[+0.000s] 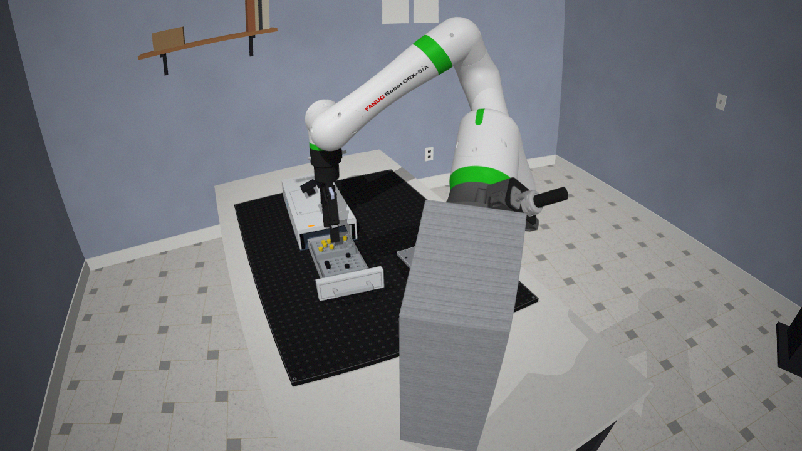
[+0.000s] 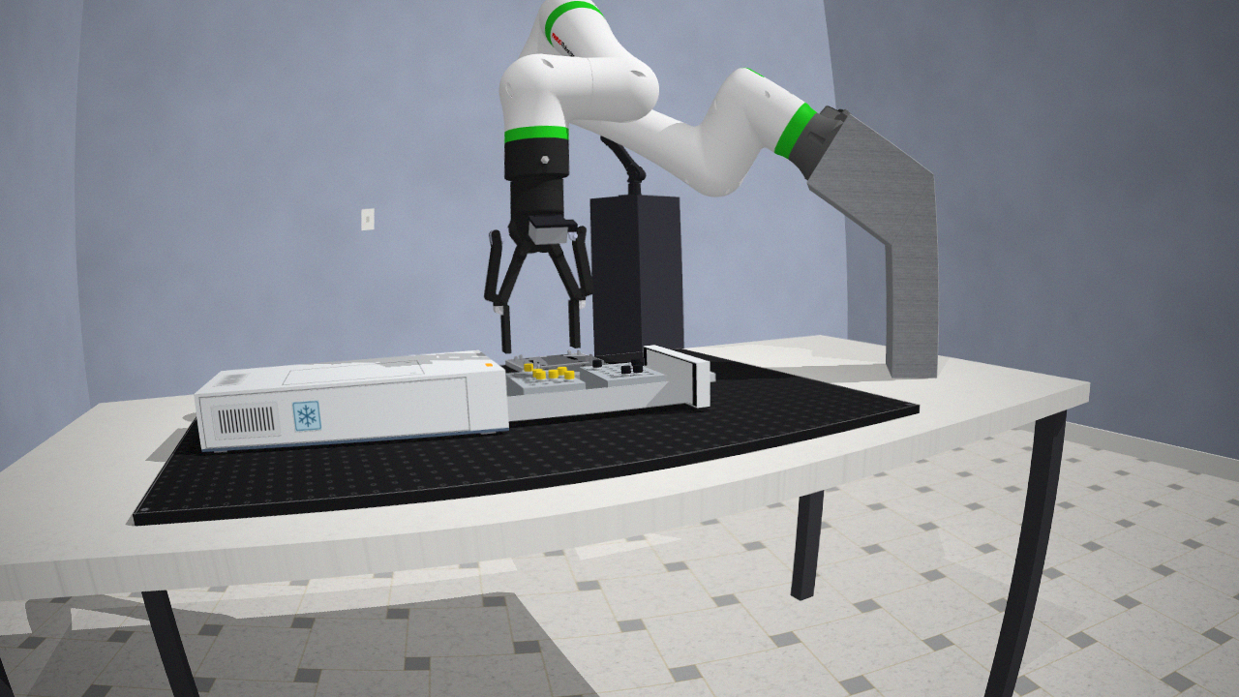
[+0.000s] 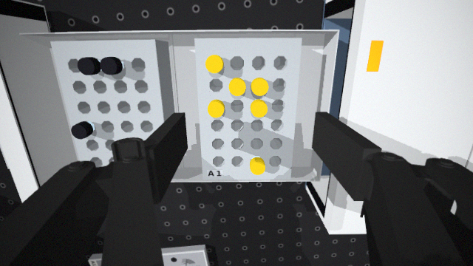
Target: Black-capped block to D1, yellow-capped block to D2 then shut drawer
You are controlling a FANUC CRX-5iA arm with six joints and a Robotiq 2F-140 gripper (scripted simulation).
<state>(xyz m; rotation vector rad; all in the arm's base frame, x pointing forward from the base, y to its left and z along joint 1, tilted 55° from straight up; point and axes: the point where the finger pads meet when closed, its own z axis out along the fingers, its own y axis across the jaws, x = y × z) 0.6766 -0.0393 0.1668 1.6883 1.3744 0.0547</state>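
Now: the cooling block 80 mm below my hand. The rest, counted from my hand: drawer 80 mm below, 70 mm behind, 40 mm to the left; then white cooler 90 mm ahead, 70 mm below, 50 mm to the right; then grey plate 230 mm behind, 180 mm to the right, 110 mm below.
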